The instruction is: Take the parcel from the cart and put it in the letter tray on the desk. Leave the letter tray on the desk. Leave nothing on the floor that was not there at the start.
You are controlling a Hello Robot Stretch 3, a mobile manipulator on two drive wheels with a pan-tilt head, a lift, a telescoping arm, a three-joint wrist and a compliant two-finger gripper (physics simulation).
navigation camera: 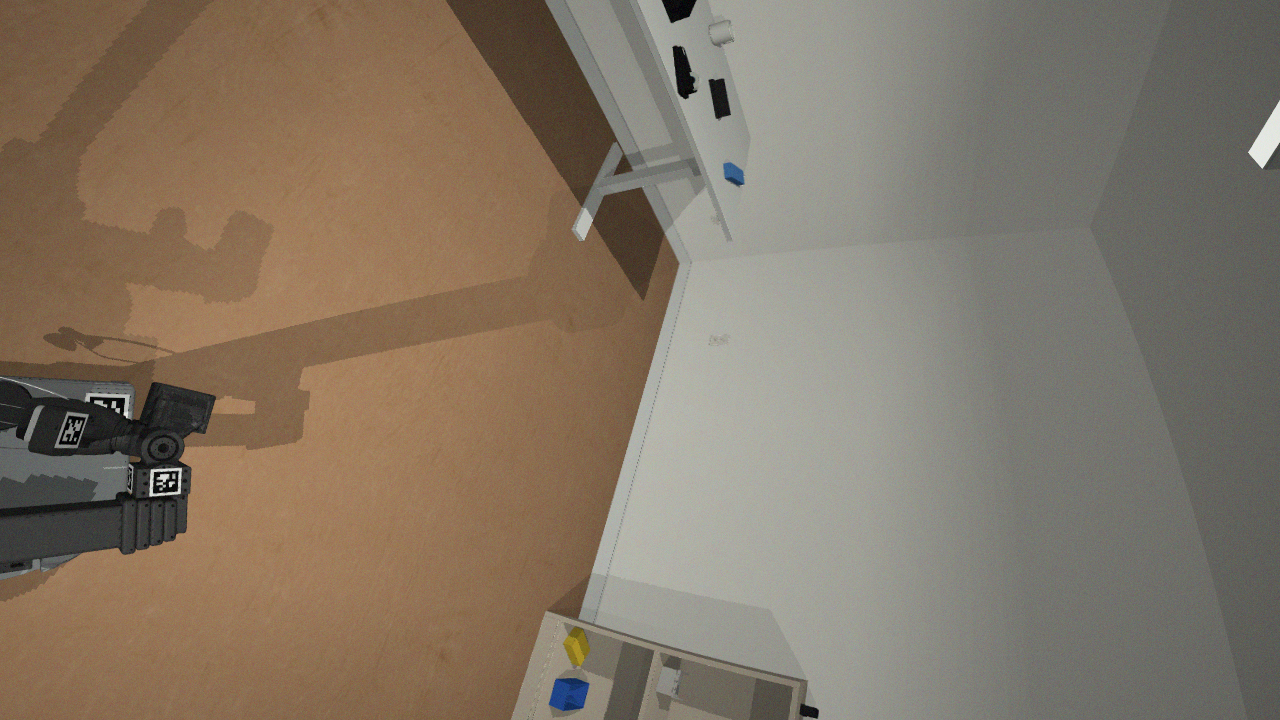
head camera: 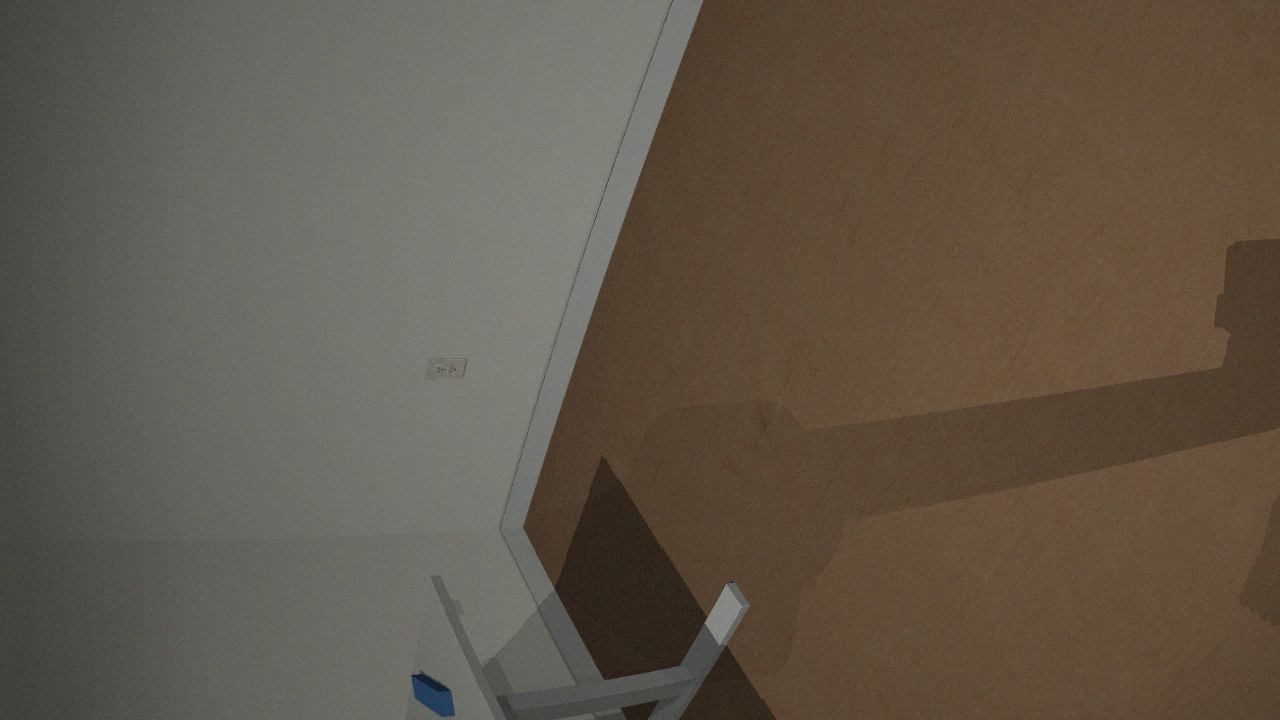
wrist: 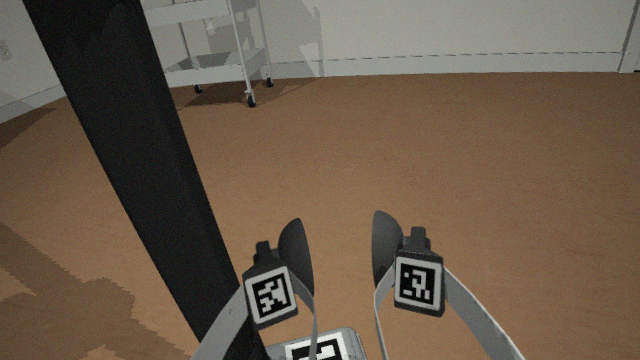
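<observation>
The cart stands by the wall at the upper left of the wrist view, on black castors; its lower part shows and its top is out of view. The parcel does not show. A white desk stands by the wall, at the bottom of the head view and the top of the navigation view. A small blue object lies near its end. I cannot make out which desk object is the letter tray. My gripper is open and empty above the floor, far from the cart.
The desk also bears a black item, a dark block and a white cup. A beige shelf unit holds a yellow object and a blue box. My black mast crosses the wrist view.
</observation>
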